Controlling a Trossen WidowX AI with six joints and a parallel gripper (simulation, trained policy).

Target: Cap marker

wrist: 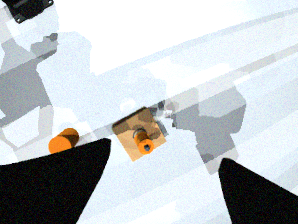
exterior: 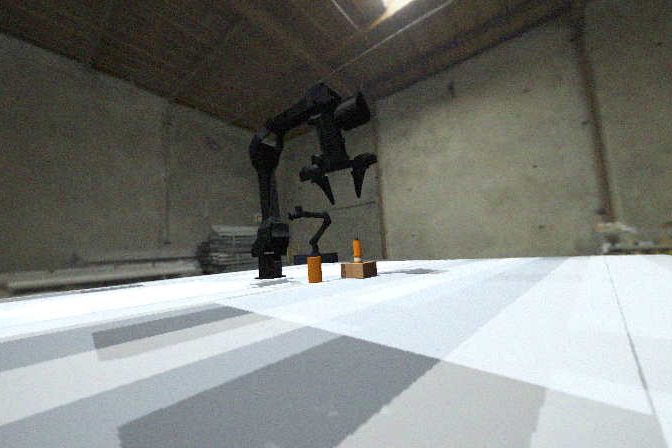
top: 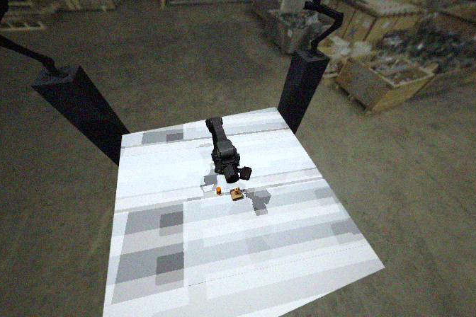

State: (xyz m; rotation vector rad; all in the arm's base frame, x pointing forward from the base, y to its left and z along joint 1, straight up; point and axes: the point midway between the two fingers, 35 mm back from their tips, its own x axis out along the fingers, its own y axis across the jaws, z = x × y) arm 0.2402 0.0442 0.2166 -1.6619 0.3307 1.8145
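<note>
Now: gripper tip 20 mm past the orange cap, 110 mm to the left of it and 160 mm above it. Also, from my gripper tip: tan holder block: 30 mm ahead, 10 mm to the right, 170 mm below; then orange marker: 30 mm ahead, 10 mm to the right, 120 mm below.
</note>
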